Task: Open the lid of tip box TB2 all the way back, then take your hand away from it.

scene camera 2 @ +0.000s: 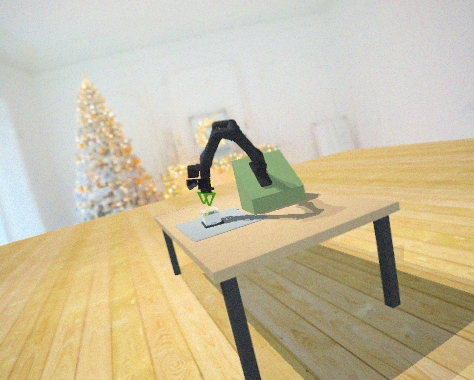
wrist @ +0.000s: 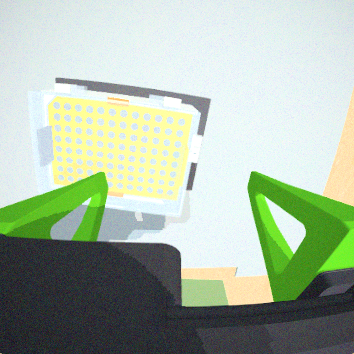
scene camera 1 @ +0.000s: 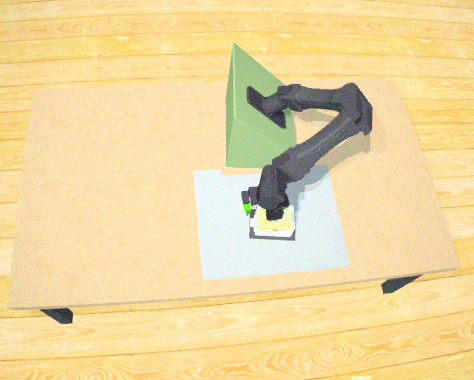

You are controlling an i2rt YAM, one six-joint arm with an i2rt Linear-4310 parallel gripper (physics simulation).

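Seen in the pictures: gripper, fingertip midpoint: [scene camera 2: 206, 205] [wrist: 177, 179] [scene camera 1: 261, 213]; arm's base, origin of the base link: [scene camera 2: 260, 173] [scene camera 1: 265, 108].
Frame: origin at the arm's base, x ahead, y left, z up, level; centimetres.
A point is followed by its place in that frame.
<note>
The tip box TB2 [scene camera 1: 275, 227] @[x 38.6, y 3.9, z -11.7 cm] [scene camera 2: 212, 218] @[x 35.0, y 10.3, z -15.6 cm] [wrist: 117, 147] @[x 35.6, y 3.6, z -11.7 cm] is pale with a yellow, hole-dotted top and stands on a dark base. Clear, pale walls show around the yellow top in the wrist view and look like a lid lying over it, but its exact angle is hard to tell. No label is readable. My gripper [scene camera 1: 267, 212] @[x 34.6, y -0.8, z -9.7 cm] [scene camera 2: 206, 204] @[x 34.6, y -0.8, z -9.7 cm] [wrist: 177, 179] @[x 34.6, y -0.8, z -9.7 cm] is open and empty, above the box. In the wrist view the left green finger overlaps the box's lower edge, and the right finger is off to its right. The arm partly hides the box in scene camera 1.
The box stands on a light blue-grey mat [scene camera 1: 225, 260] @[x 47.7, y -11.6, z -19.4 cm] [scene camera 2: 192, 232] @[x 47.2, y 12.3, z -19.4 cm] [wrist: 280, 65] @[x 44.2, y -10.4, z -19.4 cm] on the wooden table [scene camera 1: 115, 200] @[x 27.8, y -49.8, z -19.7 cm] [scene camera 2: 300, 232] @[x 10.2, y 62.4, z -19.7 cm]. A green wedge-shaped block [scene camera 1: 250, 135] @[x 12.4, y -5.6, z 1.2 cm] [scene camera 2: 280, 200] @[x -4.3, y 11.6, z -16.1 cm] [wrist: 202, 292] @[x 12.4, y -8.0, z -17.1 cm], carrying the arm's base, stands at the back edge of the mat.
</note>
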